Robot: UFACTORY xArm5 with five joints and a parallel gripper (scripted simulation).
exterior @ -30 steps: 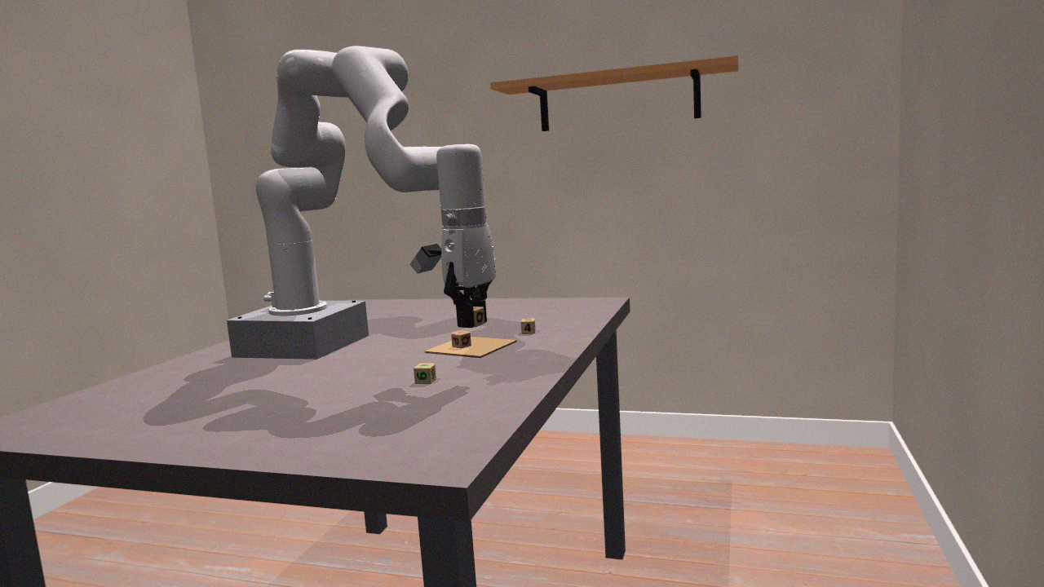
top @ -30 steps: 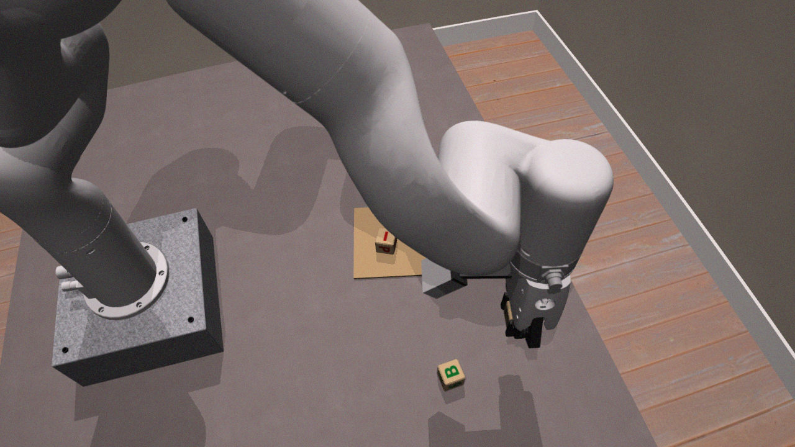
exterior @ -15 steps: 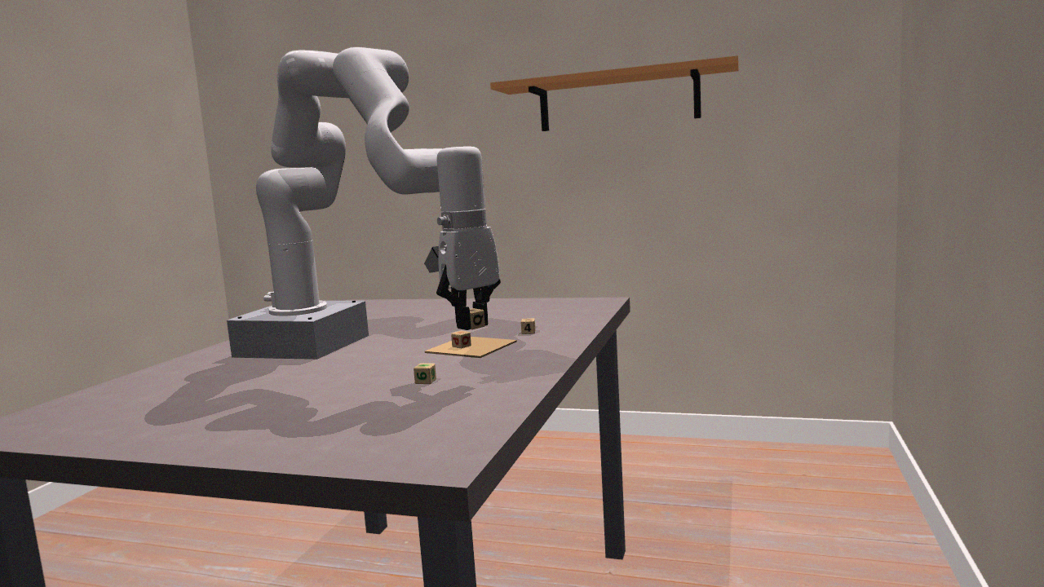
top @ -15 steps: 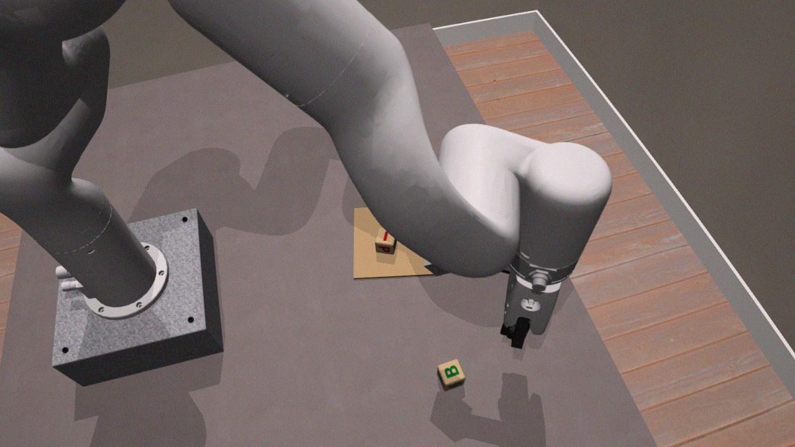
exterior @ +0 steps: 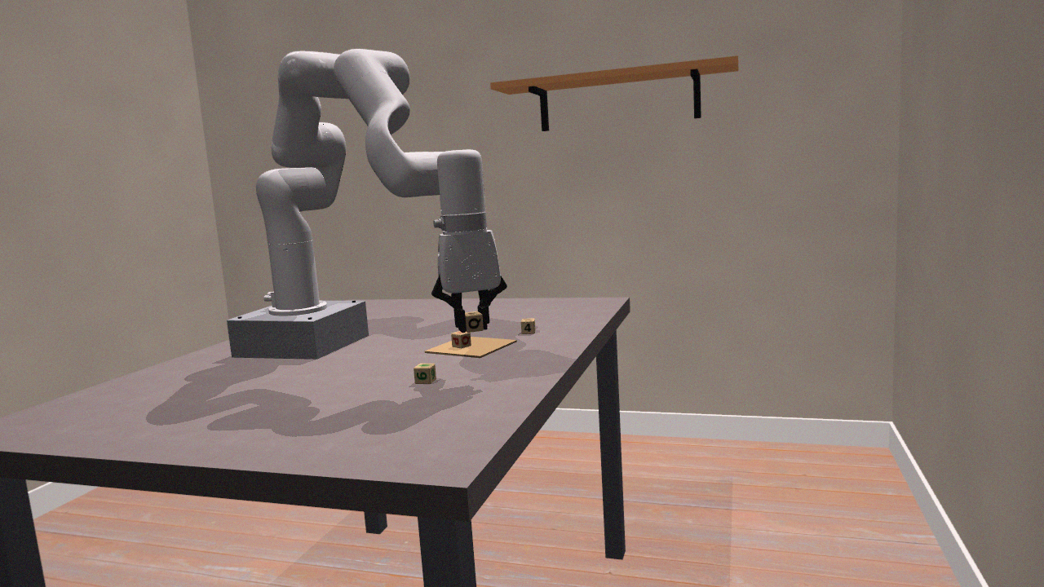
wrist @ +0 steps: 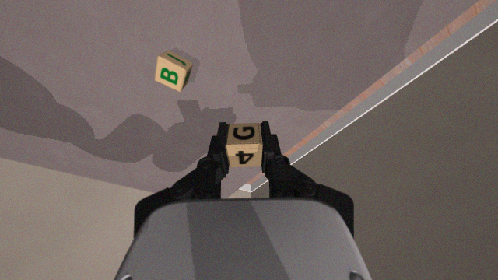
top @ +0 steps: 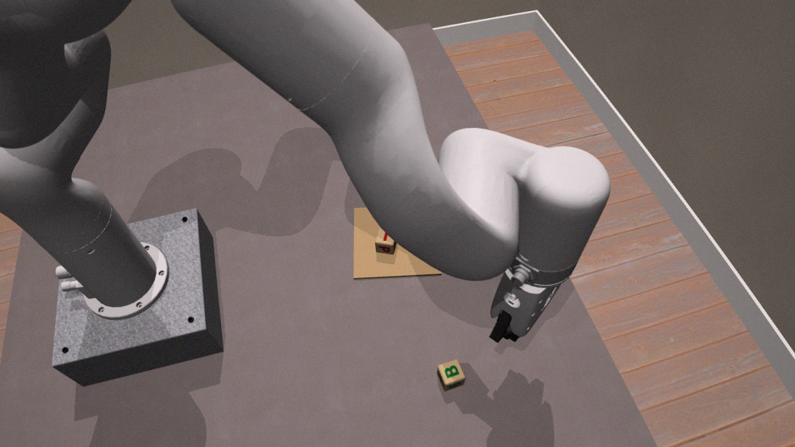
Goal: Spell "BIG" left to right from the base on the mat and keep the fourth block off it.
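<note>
The B block lies 9 cm behind my hand, 3 cm to the right of it and 10 cm below it. Round my hand: tan mat 13 cm behind, 22 cm to the left, 11 cm below; then G block 1 cm below.
</note>
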